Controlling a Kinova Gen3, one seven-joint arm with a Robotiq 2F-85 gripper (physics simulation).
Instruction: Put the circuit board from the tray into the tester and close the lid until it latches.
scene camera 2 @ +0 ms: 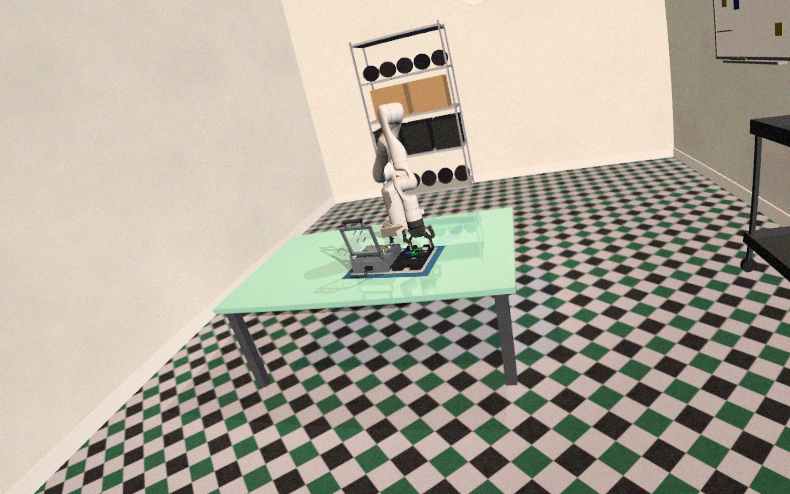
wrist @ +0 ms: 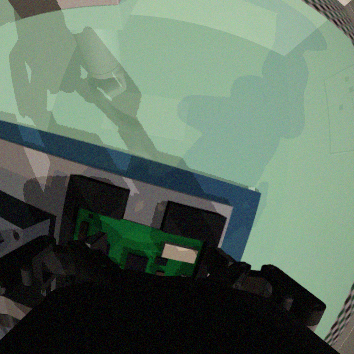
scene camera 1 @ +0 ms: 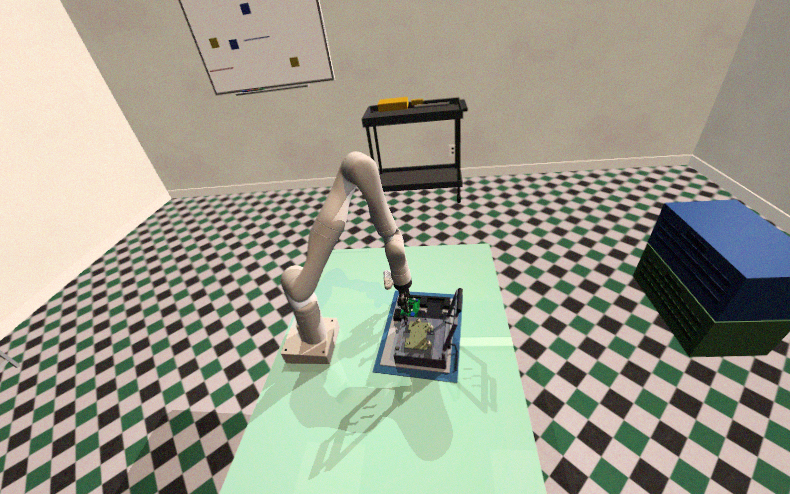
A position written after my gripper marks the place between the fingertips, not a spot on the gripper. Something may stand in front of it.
Note:
I see my gripper (wrist: 157,252) and a green circuit board (wrist: 131,245).

